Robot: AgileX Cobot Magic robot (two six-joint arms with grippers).
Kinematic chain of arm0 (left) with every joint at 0, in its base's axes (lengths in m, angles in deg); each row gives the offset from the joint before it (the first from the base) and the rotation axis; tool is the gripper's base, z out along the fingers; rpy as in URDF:
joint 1: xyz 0 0 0.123 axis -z
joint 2: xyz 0 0 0 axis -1 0.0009 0
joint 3: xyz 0 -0.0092 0.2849 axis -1 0.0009 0
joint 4: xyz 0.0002 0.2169 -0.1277 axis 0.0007 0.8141 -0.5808
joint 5: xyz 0 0 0 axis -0.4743 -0.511 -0.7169
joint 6: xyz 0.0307 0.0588 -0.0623 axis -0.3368 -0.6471 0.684
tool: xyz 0 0 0 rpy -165.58 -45.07 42.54
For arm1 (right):
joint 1: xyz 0 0 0.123 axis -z
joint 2: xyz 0 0 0 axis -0.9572 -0.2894 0
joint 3: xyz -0.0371 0.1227 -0.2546 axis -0.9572 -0.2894 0
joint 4: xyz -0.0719 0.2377 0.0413 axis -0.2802 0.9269 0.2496
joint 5: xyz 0 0 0 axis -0.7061 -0.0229 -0.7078
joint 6: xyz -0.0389 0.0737 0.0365 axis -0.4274 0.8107 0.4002
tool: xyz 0 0 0 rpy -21.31 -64.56 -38.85
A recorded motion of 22 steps. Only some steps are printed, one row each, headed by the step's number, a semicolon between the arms.
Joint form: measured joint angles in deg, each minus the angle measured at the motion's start. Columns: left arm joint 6, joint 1, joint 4, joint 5, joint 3, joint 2; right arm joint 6, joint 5, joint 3, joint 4, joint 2, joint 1.
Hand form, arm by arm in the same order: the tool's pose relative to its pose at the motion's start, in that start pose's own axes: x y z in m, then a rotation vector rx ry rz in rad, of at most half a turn. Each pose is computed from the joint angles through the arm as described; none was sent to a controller.
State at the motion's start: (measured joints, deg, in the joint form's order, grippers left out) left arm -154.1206 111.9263 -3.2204 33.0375 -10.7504 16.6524; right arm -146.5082 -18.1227 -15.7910 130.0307 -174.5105 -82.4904
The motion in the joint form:
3: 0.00 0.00 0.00 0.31 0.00 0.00; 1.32 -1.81 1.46 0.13 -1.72 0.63
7: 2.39 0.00 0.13 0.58 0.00 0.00; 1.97 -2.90 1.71 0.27 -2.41 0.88
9: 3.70 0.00 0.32 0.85 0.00 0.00; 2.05 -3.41 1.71 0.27 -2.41 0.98
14: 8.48 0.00 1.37 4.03 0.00 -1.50; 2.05 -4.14 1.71 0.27 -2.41 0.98
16: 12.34 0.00 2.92 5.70 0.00 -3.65; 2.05 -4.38 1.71 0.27 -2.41 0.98
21: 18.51 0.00 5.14 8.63 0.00 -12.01; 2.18 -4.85 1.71 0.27 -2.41 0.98
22: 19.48 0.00 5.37 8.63 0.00 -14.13; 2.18 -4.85 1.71 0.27 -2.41 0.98
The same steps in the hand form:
3: 0.0002 -0.0005 0.0000 0.0050 0.0021 0.0000; 0.0009 -0.0058 0.0053 -0.0221 0.0028 0.0319
7: 0.0005 -0.0008 0.0000 0.0085 0.0058 -0.0404; 0.0032 -0.0075 0.0076 -0.0377 0.0085 0.0513
9: 0.0009 -0.0011 0.0000 0.0116 0.0104 -0.0614; 0.0032 -0.0073 0.0073 -0.0450 0.0088 0.0535
14: 0.0022 -0.0106 -0.0054 0.0493 0.0333 -0.1152; 0.0033 -0.0062 0.0072 -0.0577 0.0098 0.0535
16: 0.0027 -0.0199 -0.0129 0.0558 0.0460 -0.1400; 0.0033 -0.0058 0.0072 -0.0619 0.0101 0.0535
21: 0.0019 -0.0532 -0.0411 0.0534 0.0141 -0.1175; 0.0034 -0.0050 0.0071 -0.0700 0.0108 0.0558
22: 0.0017 -0.0610 -0.0481 0.0452 -0.0059 -0.1044; 0.0034 -0.0050 0.0071 -0.0700 0.0108 0.0558

